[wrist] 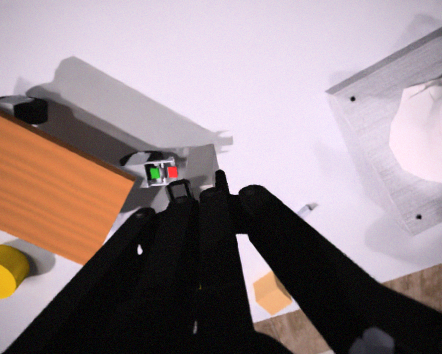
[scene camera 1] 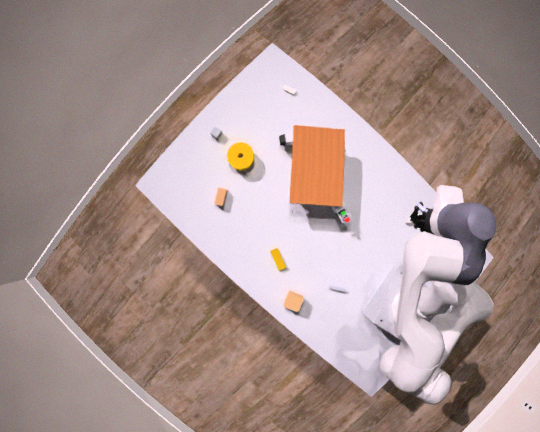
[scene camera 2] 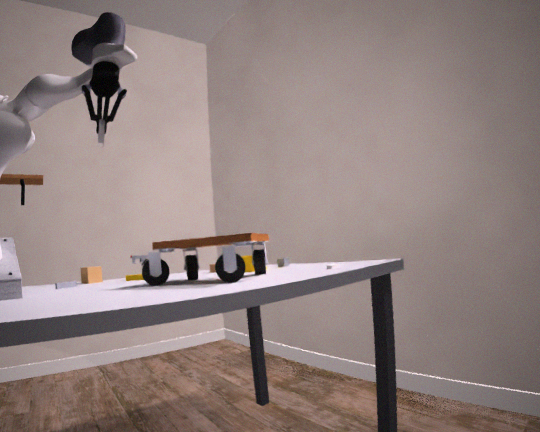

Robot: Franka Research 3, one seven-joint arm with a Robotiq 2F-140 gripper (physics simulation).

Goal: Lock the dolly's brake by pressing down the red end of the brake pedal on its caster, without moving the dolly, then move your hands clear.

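The dolly [scene camera 1: 317, 165] [scene camera 2: 210, 242] [wrist: 55, 187] has an orange wood-grain deck and stands on black-wheeled casters. Its brake pedal sits on the caster at the corner nearest the arm's base. The pedal's red end [scene camera 1: 346, 219] [wrist: 172, 172] points outward from the deck, and its green end [scene camera 1: 343, 213] [wrist: 155, 173] lies nearer the deck. In the scene camera 2 view the pedal [scene camera 2: 137, 258] is small, and its exact tilt is hard to tell. My gripper [scene camera 1: 421, 209] [scene camera 2: 101, 136] [wrist: 206, 163] is shut and empty, pointing down high above the table, apart from the dolly and pedal.
A yellow disc [scene camera 1: 240, 156] [wrist: 10, 272], an orange cube [scene camera 1: 294, 301] [scene camera 2: 91, 274] [wrist: 272, 293], a yellow block [scene camera 1: 278, 259] and an orange block [scene camera 1: 221, 197] lie on the table [scene camera 1: 250, 215]. A small grey bar [scene camera 1: 338, 289] lies between the orange cube and the arm's base plate [wrist: 370, 150].
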